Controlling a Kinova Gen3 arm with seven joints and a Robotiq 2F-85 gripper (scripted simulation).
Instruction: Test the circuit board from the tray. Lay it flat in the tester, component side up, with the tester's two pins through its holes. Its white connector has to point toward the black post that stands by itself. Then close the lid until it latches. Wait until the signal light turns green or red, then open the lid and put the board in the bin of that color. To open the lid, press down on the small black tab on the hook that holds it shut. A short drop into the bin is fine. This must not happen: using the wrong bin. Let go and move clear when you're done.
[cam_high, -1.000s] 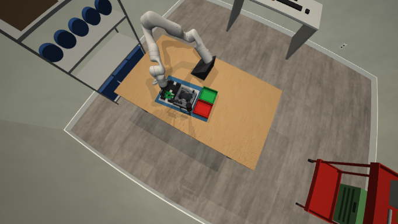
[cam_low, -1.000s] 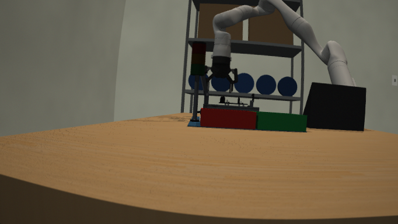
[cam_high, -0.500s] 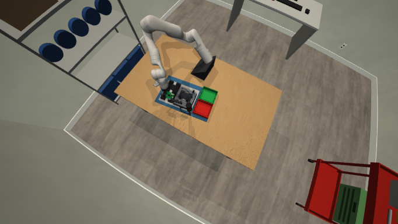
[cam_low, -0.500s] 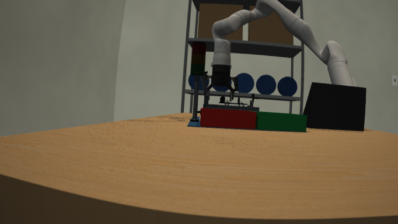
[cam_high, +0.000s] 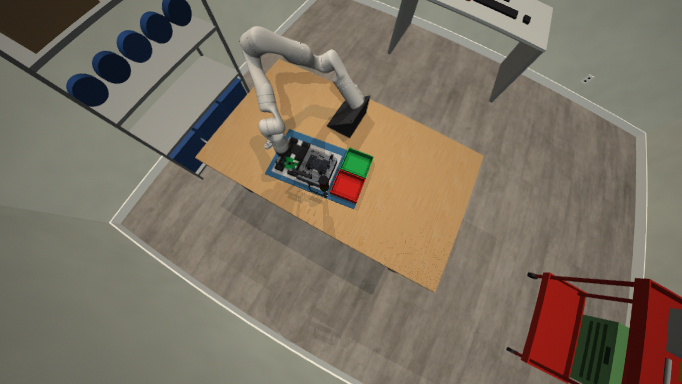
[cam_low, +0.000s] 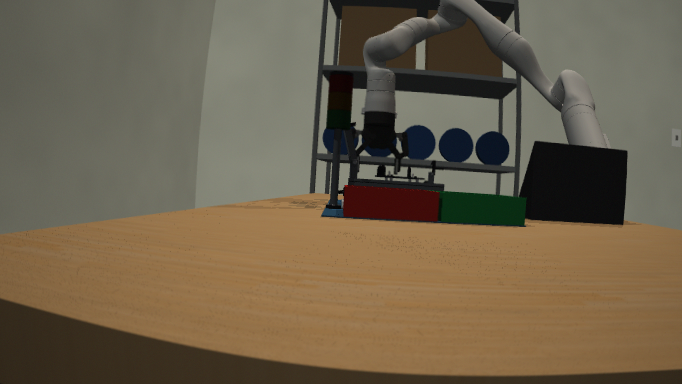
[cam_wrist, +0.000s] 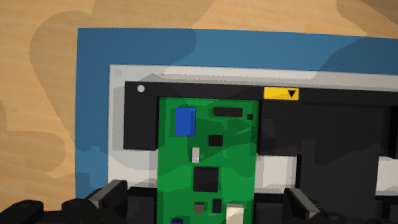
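Right now the green circuit board is 6 cm below my hand. Round my hand: tester lid: 18 cm to the left, 10 cm above, 7 cm ahead; then red bin: 37 cm to the left, 7 cm below, 3 cm behind; then green bin: 35 cm to the left, 18 cm behind, 7 cm below.
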